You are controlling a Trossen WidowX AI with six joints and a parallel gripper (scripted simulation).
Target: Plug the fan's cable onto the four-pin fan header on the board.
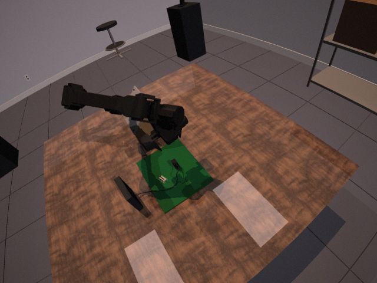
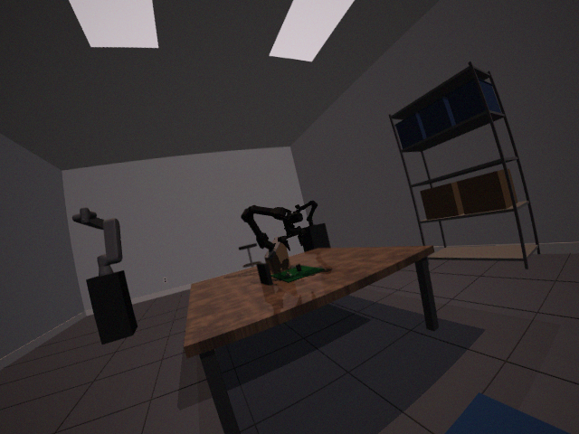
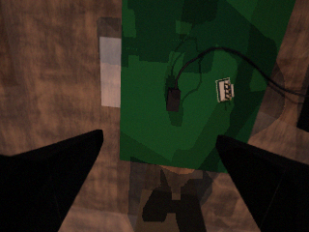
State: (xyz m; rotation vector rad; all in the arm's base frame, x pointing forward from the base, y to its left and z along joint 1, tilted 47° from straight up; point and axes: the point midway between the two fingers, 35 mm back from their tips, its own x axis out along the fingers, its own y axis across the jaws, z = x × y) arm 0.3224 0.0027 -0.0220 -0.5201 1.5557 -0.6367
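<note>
Now: the fan plug 1 cm ahead of my gripper tip, 2 cm to the right of it and 13 cm below it. Also, from my gripper tip: dark fan (2 cm ahead, 24 cm to the right, 9 cm below); then green board (1 cm ahead, 5 cm to the right, 16 cm below); then fan header (2 cm ahead, 10 cm to the right, 15 cm below).
</note>
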